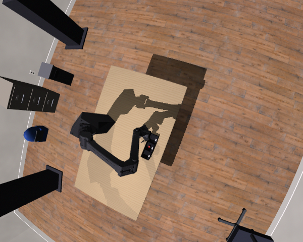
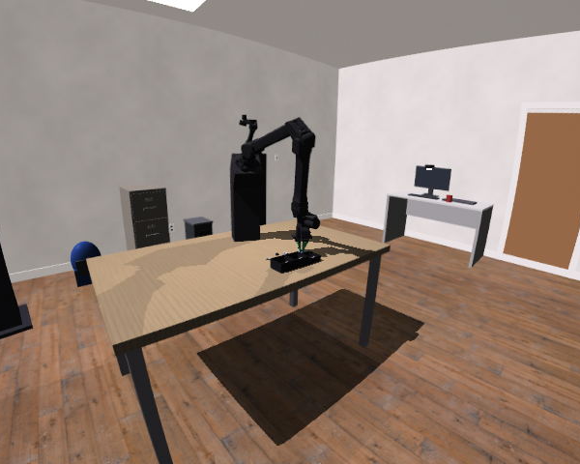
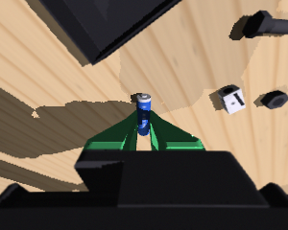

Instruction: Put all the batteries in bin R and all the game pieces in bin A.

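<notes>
The blue battery is right at my hand. From my hand the other things lie so: black nut-like piece (110 mm to the right, 80 mm behind, 10 mm below); then black bolt (120 mm to the right); then pale piece (80 mm to the right, 40 mm behind).
</notes>
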